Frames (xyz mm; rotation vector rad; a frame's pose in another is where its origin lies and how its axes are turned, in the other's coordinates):
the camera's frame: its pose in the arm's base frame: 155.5 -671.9 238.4 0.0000 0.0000 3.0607
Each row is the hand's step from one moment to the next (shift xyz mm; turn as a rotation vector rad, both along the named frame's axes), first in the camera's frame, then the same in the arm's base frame.
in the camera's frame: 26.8 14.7 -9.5 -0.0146 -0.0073 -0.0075
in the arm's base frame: -27.9 -12.5 -9.5 0.0151 0.0061 -0.0075
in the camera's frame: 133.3 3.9 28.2 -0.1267 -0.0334 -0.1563
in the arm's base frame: -133.2 6.9 28.2 0.1290 0.0231 -0.1563
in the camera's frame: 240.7 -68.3 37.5 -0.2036 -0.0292 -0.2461
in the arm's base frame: -234.4 87.5 37.5 0.2053 0.0127 -0.2461
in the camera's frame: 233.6 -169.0 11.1 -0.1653 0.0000 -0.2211
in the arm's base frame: -219.2 187.3 11.1 0.1648 -0.0134 -0.2211
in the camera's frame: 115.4 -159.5 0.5 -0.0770 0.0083 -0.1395
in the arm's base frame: -102.1 168.3 0.5 0.0761 -0.0145 -0.1395
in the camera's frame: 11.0 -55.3 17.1 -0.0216 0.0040 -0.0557
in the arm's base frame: -6.5 56.0 17.1 0.0212 -0.0057 -0.0557
